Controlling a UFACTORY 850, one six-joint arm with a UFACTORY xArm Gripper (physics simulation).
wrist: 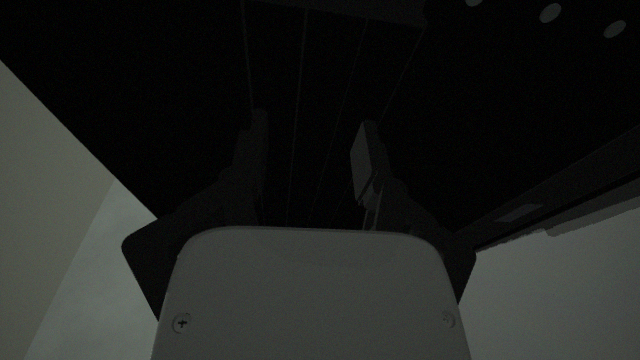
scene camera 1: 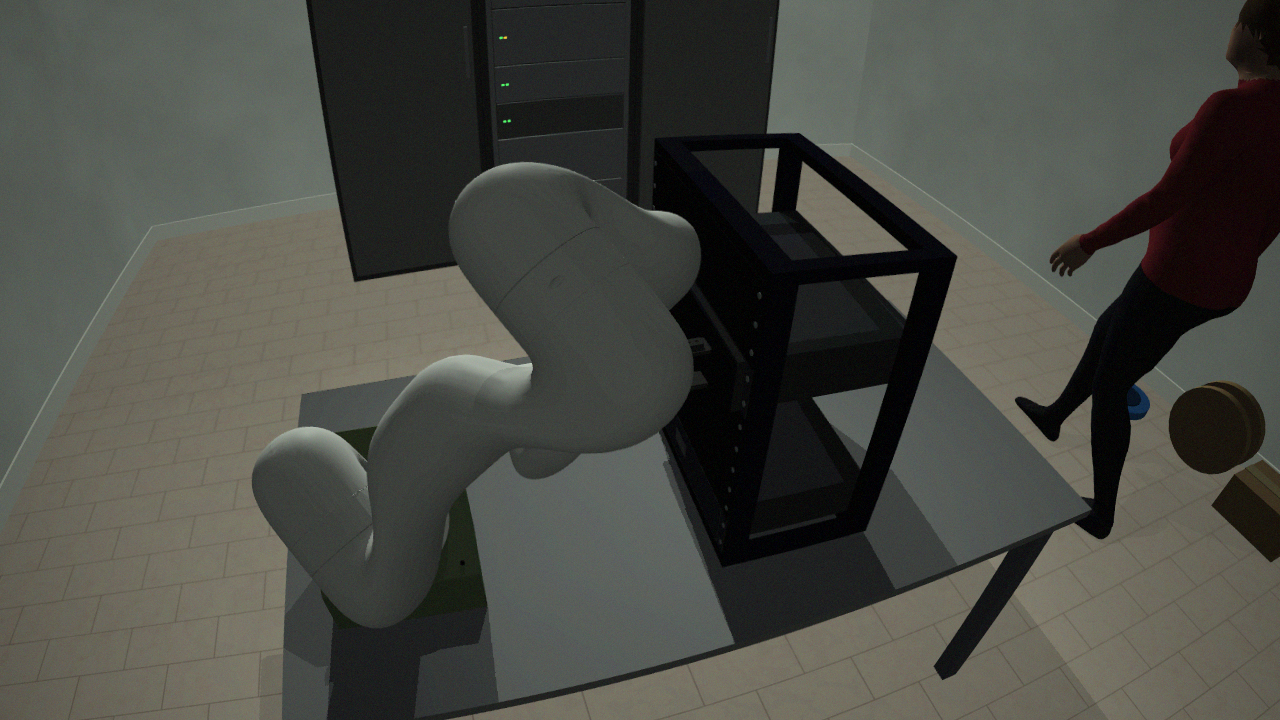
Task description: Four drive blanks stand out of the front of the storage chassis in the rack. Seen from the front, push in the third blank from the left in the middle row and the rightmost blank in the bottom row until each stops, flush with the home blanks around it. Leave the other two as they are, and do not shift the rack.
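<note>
The black rack [scene camera 1: 768, 402] stands on the table, its front turned toward the arm and largely hidden by it. The storage chassis front [wrist: 325, 75] fills the middle of the wrist view as a very dark face with faint, nearly vertical seams. Individual blanks, their rows and how far any stands out cannot be made out. A slightly lighter edge [wrist: 350, 10] crosses the top of that view. My gripper [wrist: 313, 132] is open and empty, its two fingers apart before the dark front. Whether the fingertips touch it cannot be told. In the scene view the arm hides most of the gripper.
The arm [scene camera 1: 572, 340] reaches over the grey table [scene camera 1: 590, 546] from its green base [scene camera 1: 465, 582]. A tall server cabinet [scene camera 1: 393, 134] stands behind. A person in red [scene camera 1: 1194, 197] stands beyond the table at the right, near a round brown object [scene camera 1: 1208, 429] and a brown box [scene camera 1: 1253, 514].
</note>
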